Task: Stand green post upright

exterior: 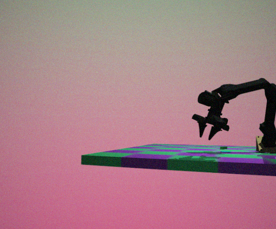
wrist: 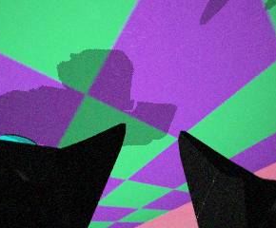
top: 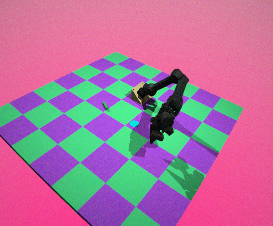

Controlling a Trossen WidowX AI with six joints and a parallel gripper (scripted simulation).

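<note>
Now: the green post 16 cm behind my gripper tip, 43 cm to the right of it and 7 cm below it. Also, from my gripper tip: cyan circle 13 cm behind, 18 cm to the right, 7 cm below.
</note>
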